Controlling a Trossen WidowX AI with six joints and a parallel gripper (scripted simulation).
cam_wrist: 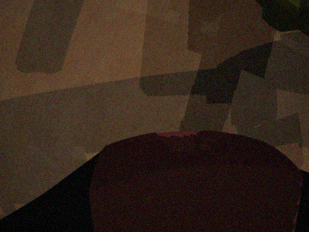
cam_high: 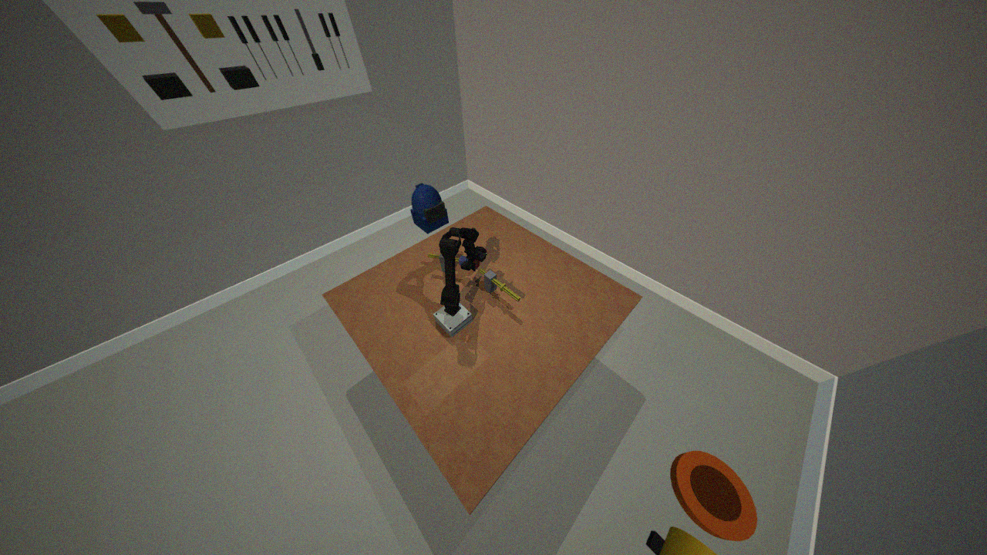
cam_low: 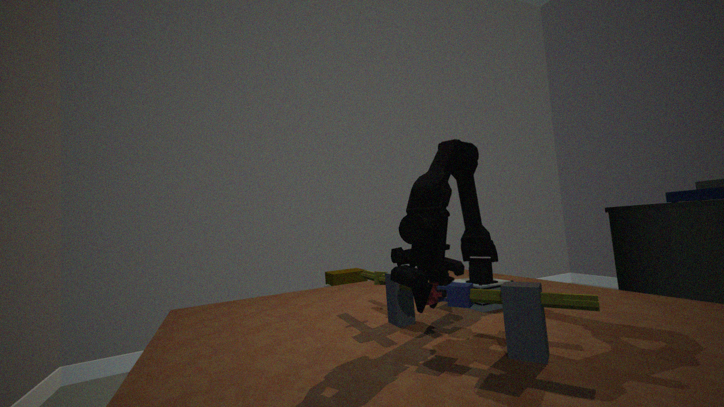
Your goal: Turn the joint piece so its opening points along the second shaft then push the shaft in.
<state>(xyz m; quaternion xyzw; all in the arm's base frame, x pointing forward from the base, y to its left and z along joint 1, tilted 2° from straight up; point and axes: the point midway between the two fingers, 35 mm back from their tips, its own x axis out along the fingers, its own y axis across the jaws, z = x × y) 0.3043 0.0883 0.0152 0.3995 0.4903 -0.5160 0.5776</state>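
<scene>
The red piece is 10 mm to the left of my gripper tip and 40 mm above it.
</scene>
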